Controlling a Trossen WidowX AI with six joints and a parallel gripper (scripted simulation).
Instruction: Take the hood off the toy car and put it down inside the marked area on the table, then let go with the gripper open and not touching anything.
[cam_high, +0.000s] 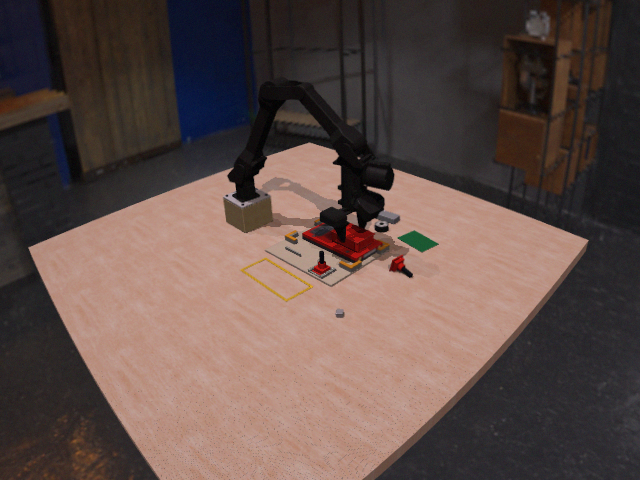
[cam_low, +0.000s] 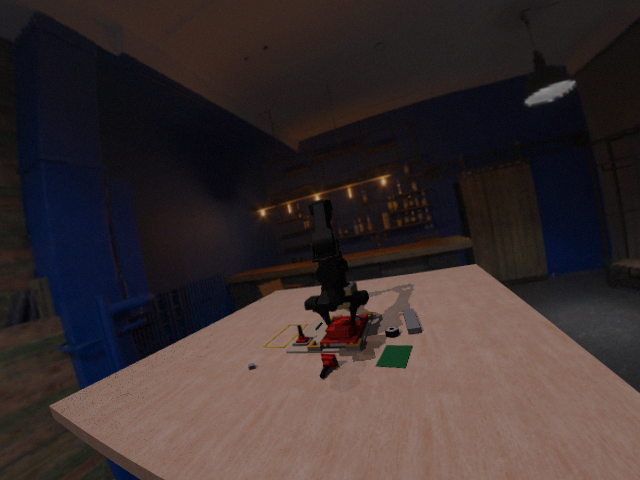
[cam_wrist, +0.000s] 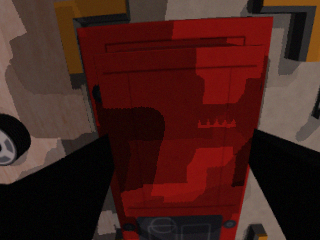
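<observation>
Now: gripper tip 40 mm past the beige baseplate, 40 mm to the left of it and 30 mm above it. From my gripper tip the other things lie so: black wheel 30 mm behind, 140 mm to the left, 30 mm below; then red hood right at my gripper tip; then green plate 90 mm ahead, 170 mm to the left, 40 mm below.
</observation>
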